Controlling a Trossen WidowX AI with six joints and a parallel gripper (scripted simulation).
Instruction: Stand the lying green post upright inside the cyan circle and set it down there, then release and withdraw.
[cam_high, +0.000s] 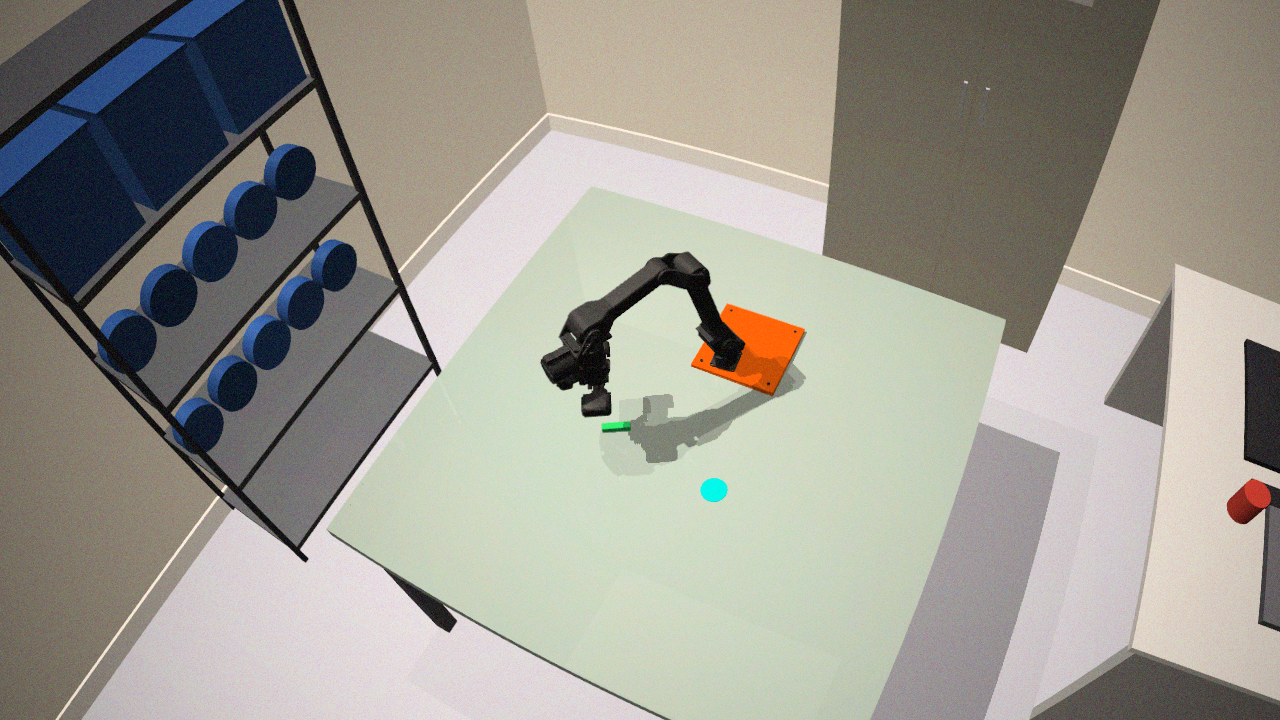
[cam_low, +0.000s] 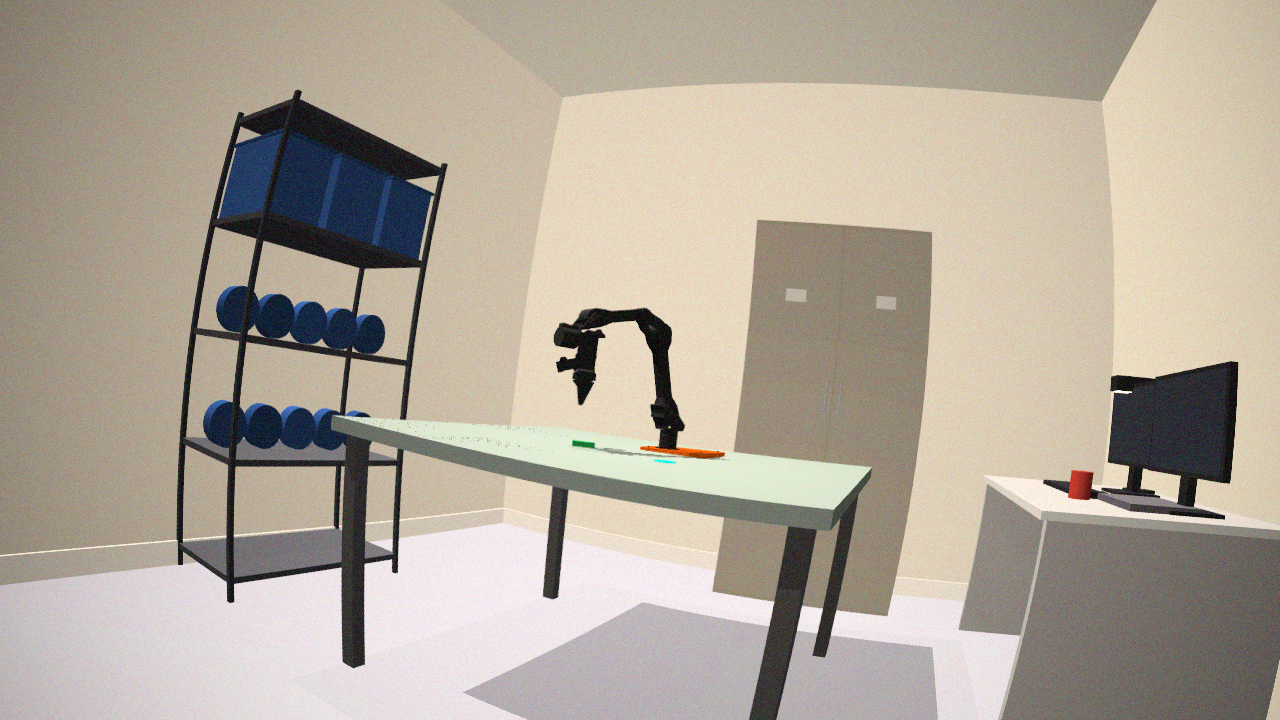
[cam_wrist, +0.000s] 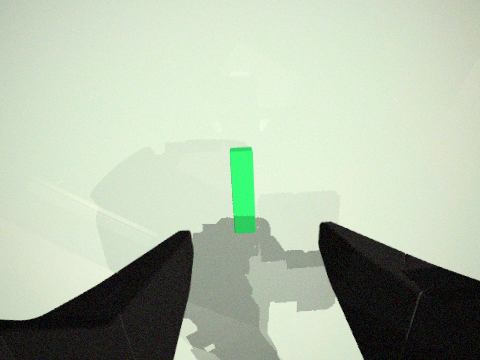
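The green post is 10 mm behind my gripper tip, 20 mm to the left of it and 110 mm below it. Round my gripper tip: cyan circle 70 mm ahead, 290 mm to the left, 120 mm below.
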